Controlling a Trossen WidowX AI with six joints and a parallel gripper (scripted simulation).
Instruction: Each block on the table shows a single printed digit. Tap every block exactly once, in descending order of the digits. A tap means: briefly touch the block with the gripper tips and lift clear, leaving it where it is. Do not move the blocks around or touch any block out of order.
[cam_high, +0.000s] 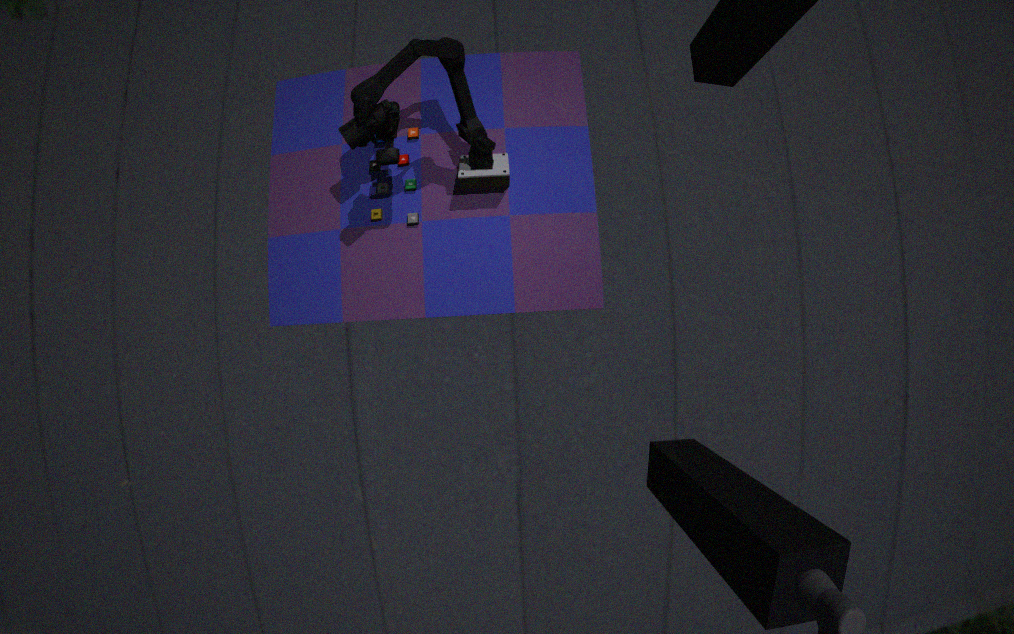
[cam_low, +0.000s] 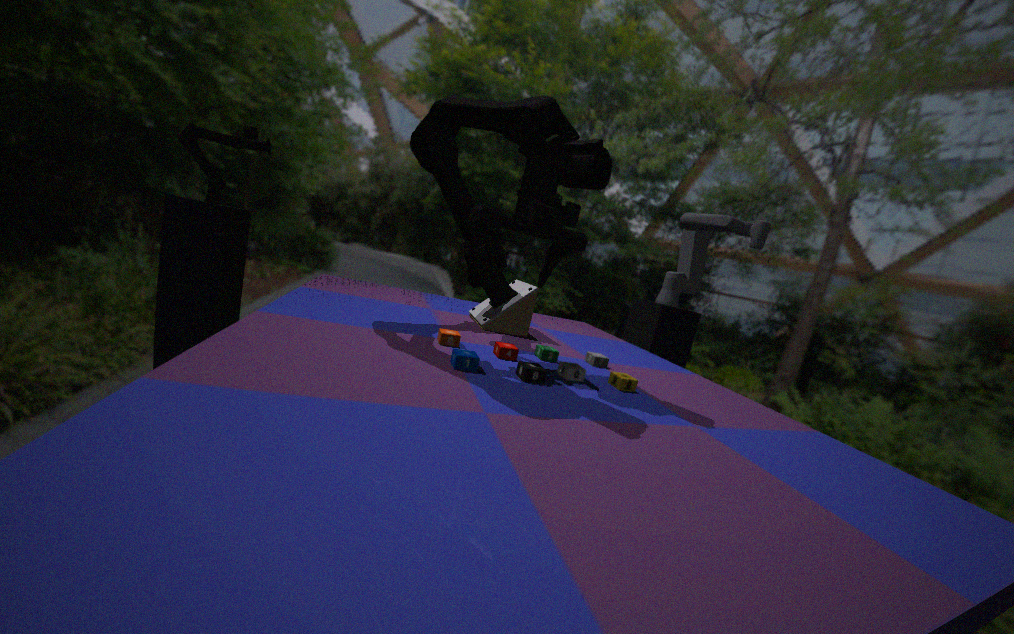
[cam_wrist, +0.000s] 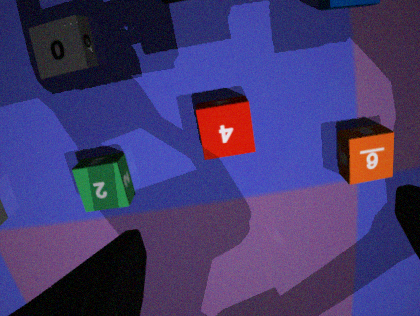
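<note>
My gripper tip is now 19 cm to the right of the yellow block, 12 cm above it and 8 cm short of it. The rest, counted from my gripper tip: red block 12 cm below, 1 cm to the left; orange block 12 cm below, 8 cm to the right, 3 cm behind; green block 12 cm below, 9 cm to the left, 3 cm behind.
</note>
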